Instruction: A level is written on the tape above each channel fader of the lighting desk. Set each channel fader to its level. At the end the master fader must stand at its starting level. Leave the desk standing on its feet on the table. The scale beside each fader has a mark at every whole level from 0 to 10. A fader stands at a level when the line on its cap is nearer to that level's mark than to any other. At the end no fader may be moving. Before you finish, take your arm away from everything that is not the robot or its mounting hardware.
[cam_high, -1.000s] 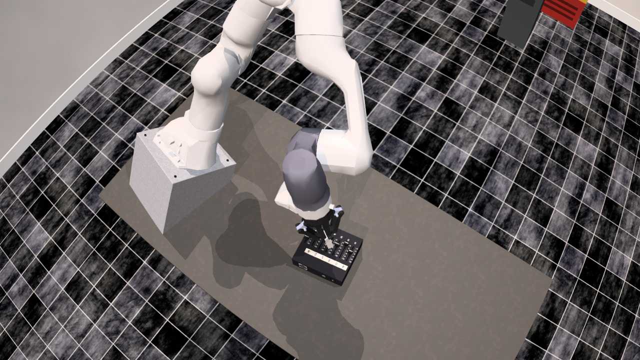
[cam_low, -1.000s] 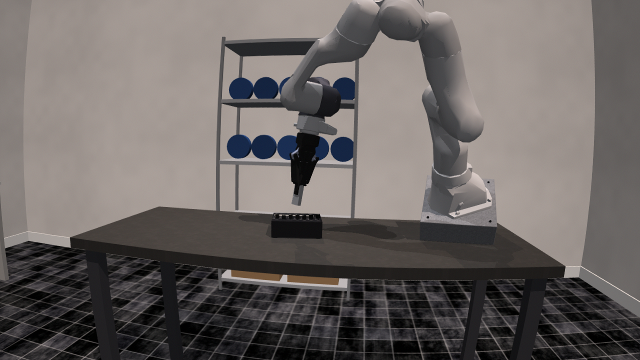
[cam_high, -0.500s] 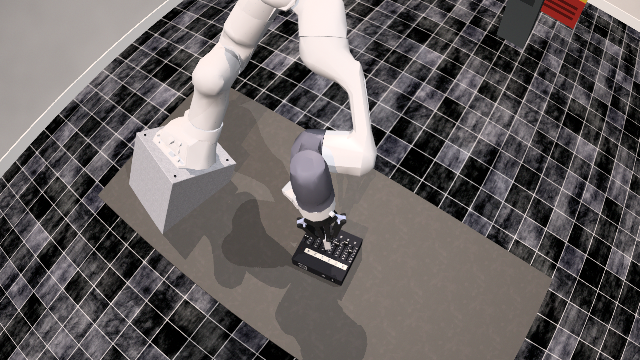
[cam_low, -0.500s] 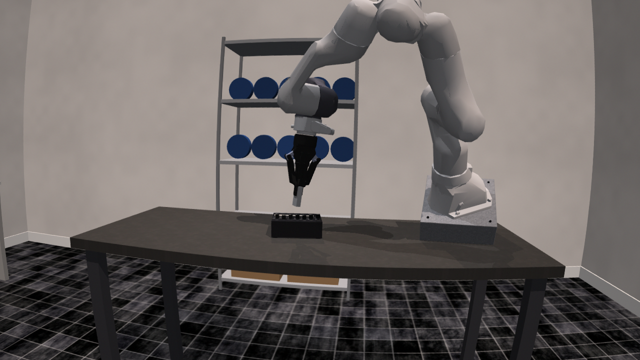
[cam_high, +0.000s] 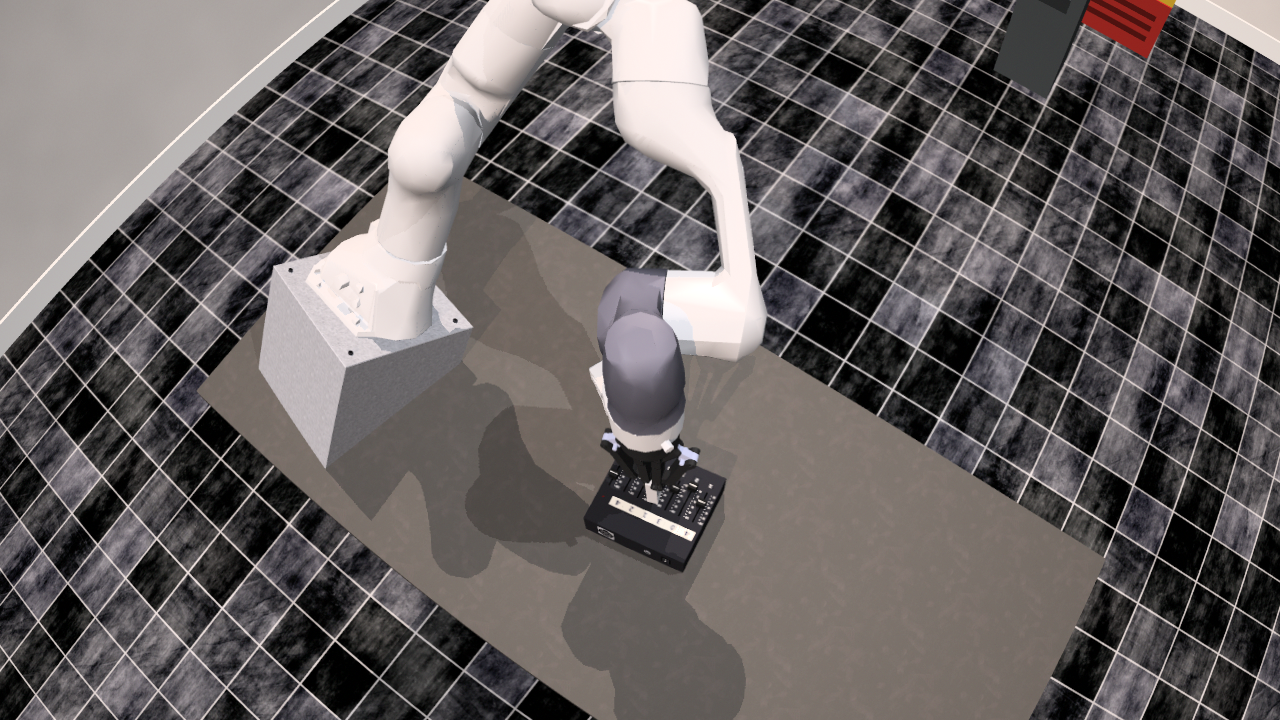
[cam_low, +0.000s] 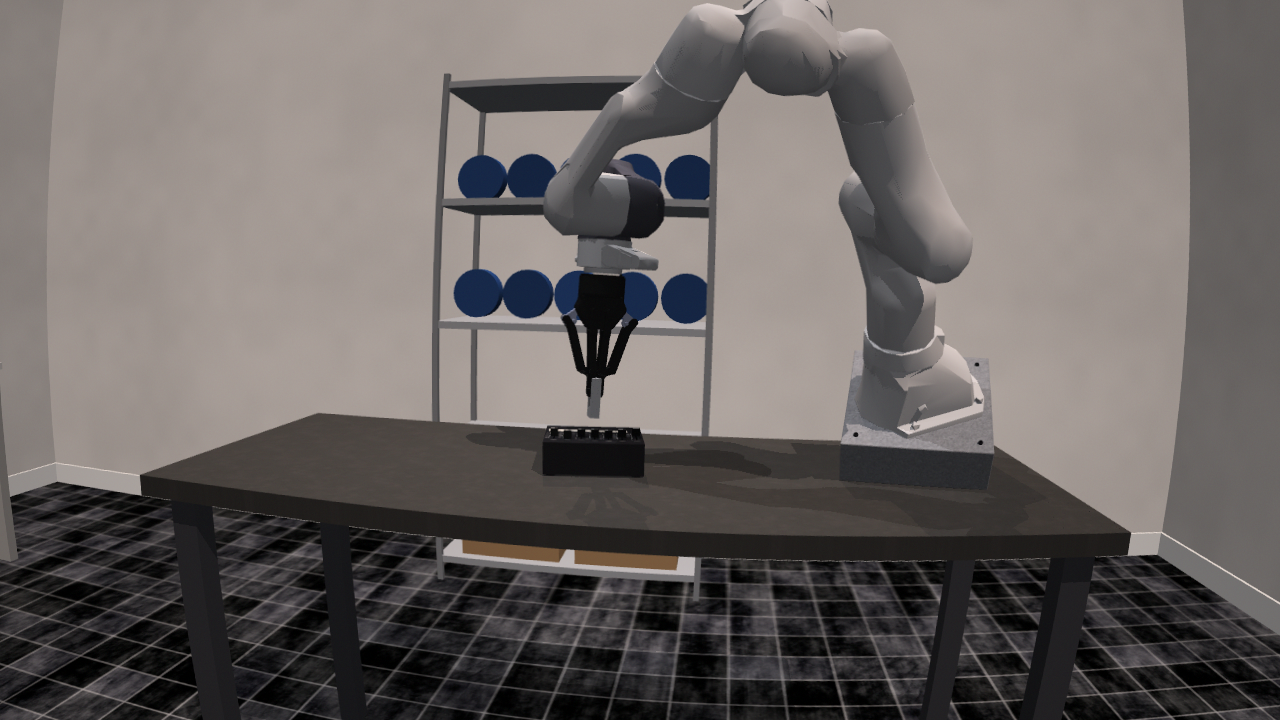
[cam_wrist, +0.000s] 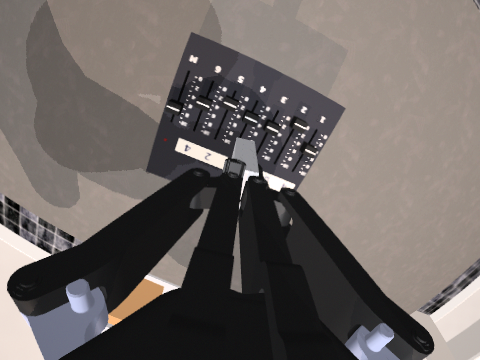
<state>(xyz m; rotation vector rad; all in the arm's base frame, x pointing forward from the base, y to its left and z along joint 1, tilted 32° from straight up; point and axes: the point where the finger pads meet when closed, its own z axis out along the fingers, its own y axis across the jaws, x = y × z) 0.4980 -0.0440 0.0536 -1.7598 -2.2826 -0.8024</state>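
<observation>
Now: hand 7 cm past the master fader and 5 cm above it.
</observation>
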